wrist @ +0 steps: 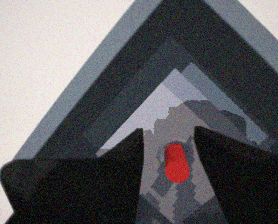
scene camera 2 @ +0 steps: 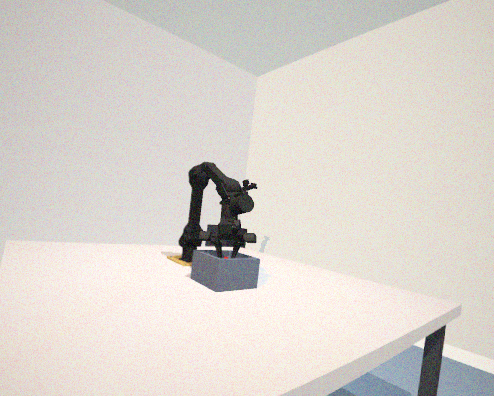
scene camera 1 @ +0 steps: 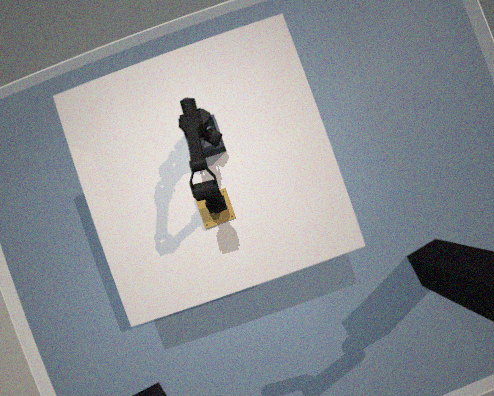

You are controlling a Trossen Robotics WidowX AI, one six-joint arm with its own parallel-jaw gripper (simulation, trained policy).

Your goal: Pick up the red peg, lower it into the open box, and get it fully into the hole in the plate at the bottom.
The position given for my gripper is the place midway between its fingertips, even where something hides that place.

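Observation:
I can see my gripper [scene camera 2: 226, 263], and it's there in the wrist view too [wrist: 168, 133]. There's also a grey box [scene camera 2: 219, 275], and a red peg [wrist: 176, 166] as well.

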